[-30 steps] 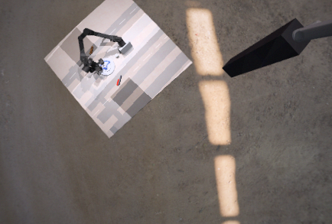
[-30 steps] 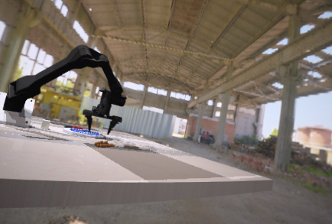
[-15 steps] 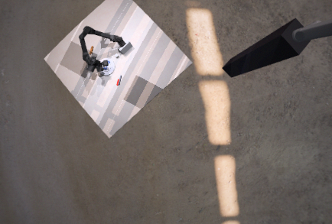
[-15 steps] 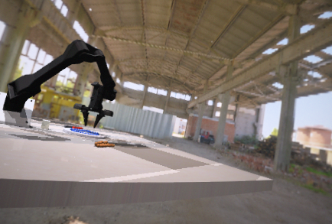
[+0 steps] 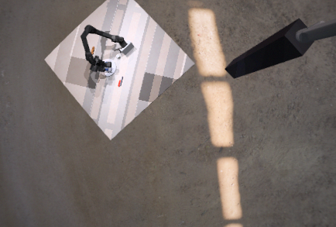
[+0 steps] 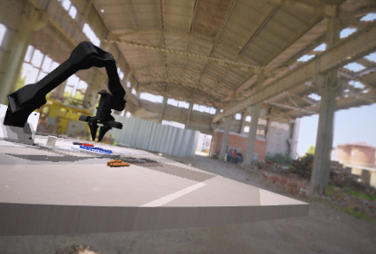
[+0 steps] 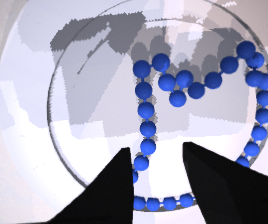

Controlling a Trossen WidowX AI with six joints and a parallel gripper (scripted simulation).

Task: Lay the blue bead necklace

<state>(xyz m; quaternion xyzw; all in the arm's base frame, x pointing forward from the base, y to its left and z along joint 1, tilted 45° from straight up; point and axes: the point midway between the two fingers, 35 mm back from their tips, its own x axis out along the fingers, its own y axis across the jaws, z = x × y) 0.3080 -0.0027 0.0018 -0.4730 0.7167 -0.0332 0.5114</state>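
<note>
Right now the round white bead board is 4 cm below my gripper tip, 1 cm to the right of it and 1 cm ahead of it. The rest, counted from my gripper tip: small white block: 17 cm behind, 3 cm below; red pen-like object: 22 cm to the left, 4 cm below, 2 cm ahead.
</note>
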